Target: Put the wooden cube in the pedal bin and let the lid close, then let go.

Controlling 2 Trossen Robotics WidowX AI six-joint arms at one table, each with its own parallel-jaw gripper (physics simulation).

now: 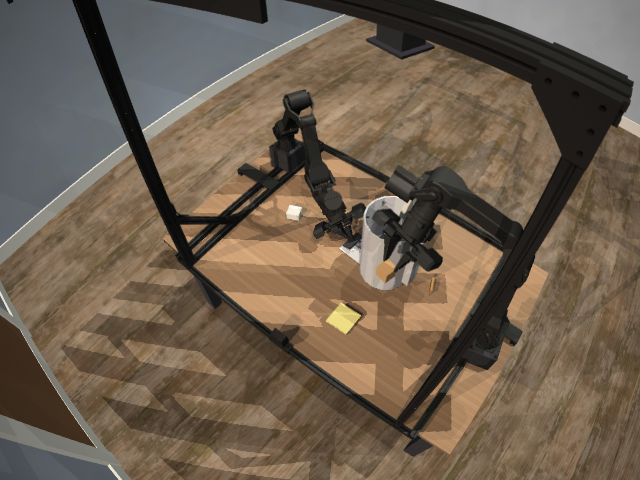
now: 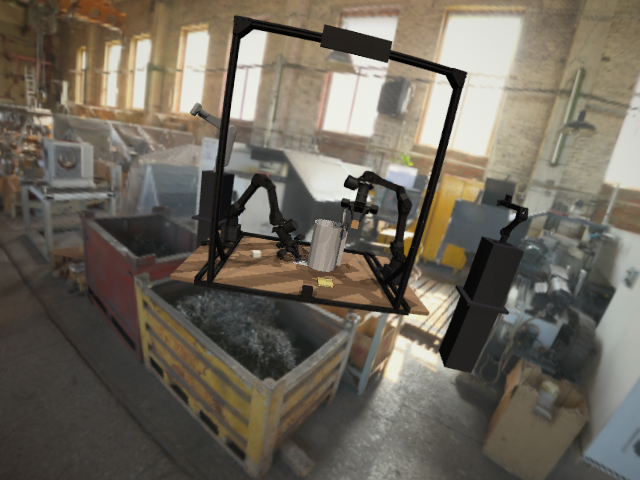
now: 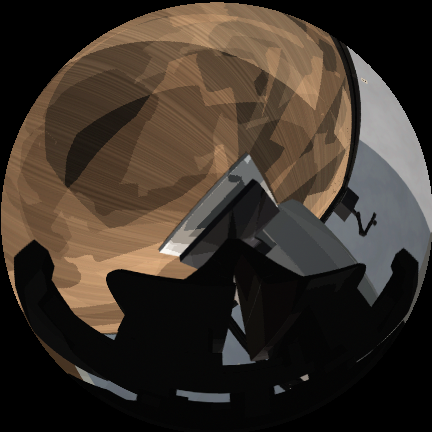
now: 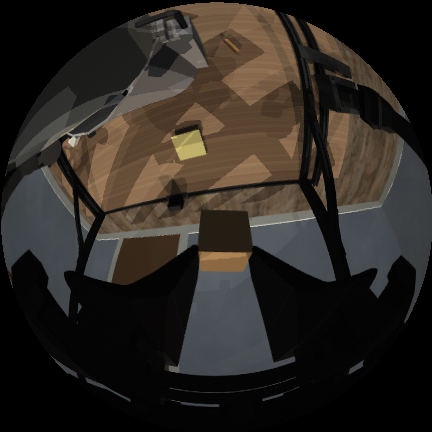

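Pixels of known places: left gripper, fingertip midpoint: [image 1: 352, 240] [image 2: 298, 257] [image 3: 232, 244]; right gripper, fingertip midpoint: [image 1: 389, 266] [image 2: 355, 221] [image 4: 224, 251]; left arm's base, origin of the base link: [image 1: 286, 145] [image 2: 231, 224]; right arm's base, origin of the base link: [image 1: 487, 340] [image 2: 395, 267] [image 4: 346, 95].
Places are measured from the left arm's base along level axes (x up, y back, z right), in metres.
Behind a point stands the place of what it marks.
Note:
The white pedal bin [image 1: 377, 257] {z 0.240, x 0.065, y -0.592 m} [image 2: 324, 248] {z 0.239, x 0.031, y -0.569 m} [image 4: 92, 88] stands mid-table with its lid tipped up at the back. My left gripper [image 1: 350, 239] {z 0.153, x -0.078, y -0.441 m} [image 2: 293, 251] {z 0.153, x -0.078, y -0.441 m} [image 3: 232, 244] {z 0.153, x -0.078, y -0.441 m} is shut and empty, and its tips press down on the bin's grey pedal [image 1: 350, 252] {z 0.182, x -0.101, y -0.455 m} [image 3: 209, 213] {z 0.149, x -0.101, y -0.431 m}. My right gripper [image 1: 391, 267] {z 0.339, x 0.228, y -0.683 m} [image 2: 352, 220] {z 0.339, x 0.228, y -0.683 m} [image 4: 224, 251] {z 0.339, x 0.228, y -0.683 m} is shut on the wooden cube [image 1: 385, 272] {z 0.362, x 0.233, y -0.686 m} [image 4: 224, 241] {z 0.331, x 0.225, y -0.684 m} and holds it up at the bin's rim height, over the near side of the bin.
A small white cube [image 1: 294, 212] {z 0.187, x -0.076, y -0.209 m} [image 2: 256, 254] {z 0.202, x -0.084, y -0.205 m} lies left of the bin. A yellow pad [image 1: 343, 318] {z 0.388, x -0.094, y -0.592 m} [image 2: 326, 282] {z 0.396, x -0.094, y -0.597 m} [image 4: 188, 144] {z 0.384, x -0.094, y -0.593 m} lies in front of it. A thin orange stick [image 1: 432, 284] {z 0.124, x -0.080, y -0.745 m} [image 4: 231, 45] {z 0.125, x -0.081, y -0.743 m} lies to its right. A black frame [image 1: 123, 119] {z 0.582, x 0.543, y -0.076 m} rings the table.

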